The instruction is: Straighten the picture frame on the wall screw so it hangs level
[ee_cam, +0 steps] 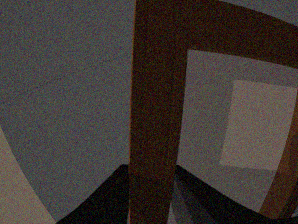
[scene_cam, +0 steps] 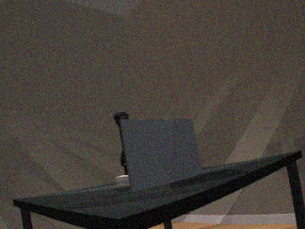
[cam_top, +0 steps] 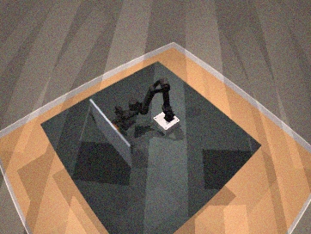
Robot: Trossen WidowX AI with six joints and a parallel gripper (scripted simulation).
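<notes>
Right now the brown wooden picture frame is 50 mm below my gripper tip, 20 mm to the left of it and 10 mm ahead of it. Also, from my gripper tip: wall panel: 60 mm below, 20 mm to the left, 20 mm ahead.
</notes>
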